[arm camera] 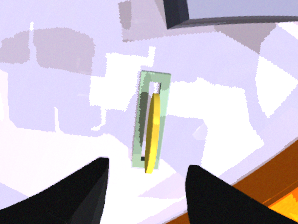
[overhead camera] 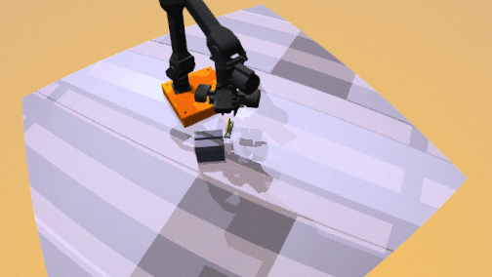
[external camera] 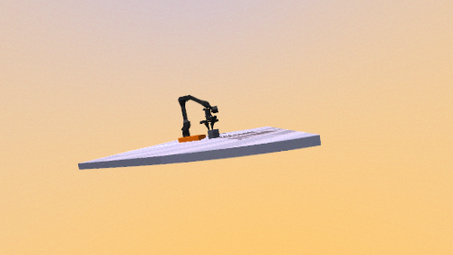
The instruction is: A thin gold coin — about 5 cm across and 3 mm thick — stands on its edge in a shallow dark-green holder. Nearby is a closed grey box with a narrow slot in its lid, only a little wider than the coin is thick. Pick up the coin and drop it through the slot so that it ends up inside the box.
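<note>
Right now my gripper tip is 5 cm above the thin gold coin.
</note>
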